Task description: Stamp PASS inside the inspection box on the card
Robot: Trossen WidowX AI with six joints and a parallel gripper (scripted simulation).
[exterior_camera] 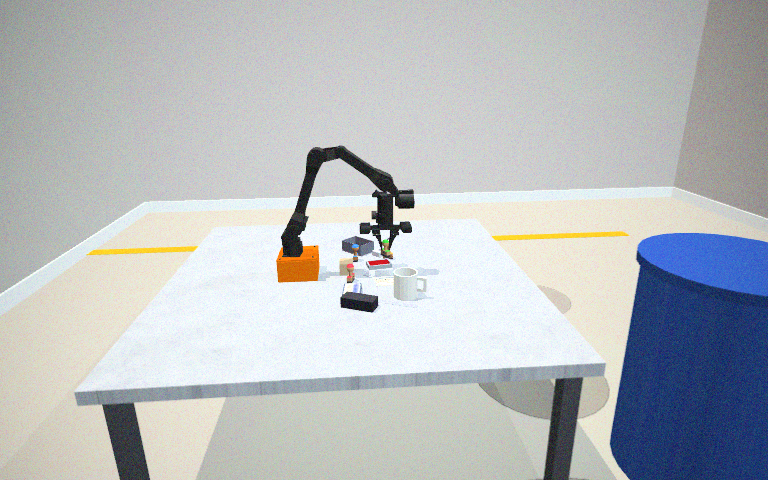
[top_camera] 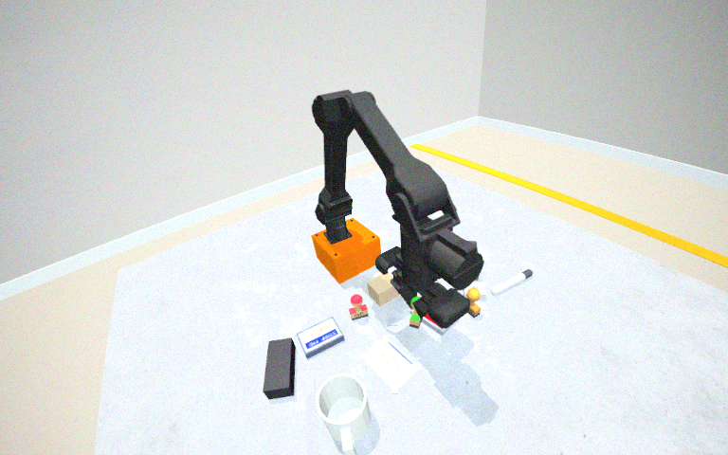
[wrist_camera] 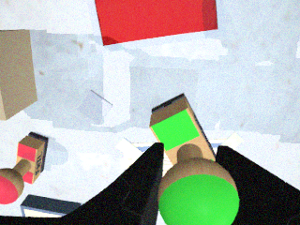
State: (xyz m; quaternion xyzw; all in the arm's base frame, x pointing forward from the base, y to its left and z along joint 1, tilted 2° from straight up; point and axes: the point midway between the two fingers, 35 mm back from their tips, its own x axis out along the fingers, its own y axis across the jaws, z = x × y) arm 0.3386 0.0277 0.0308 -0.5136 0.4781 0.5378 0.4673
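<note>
Now: the white card 90 mm below my gripper tip, 80 mm to the right of it and 20 mm ahead of it. Also, from my gripper tip: green-knobbed stamp: right at my gripper tip; then red-knobbed stamp: 120 mm behind, 80 mm to the right, 70 mm below; then red ink pad: 90 mm below, 70 mm to the left, 30 mm behind.
</note>
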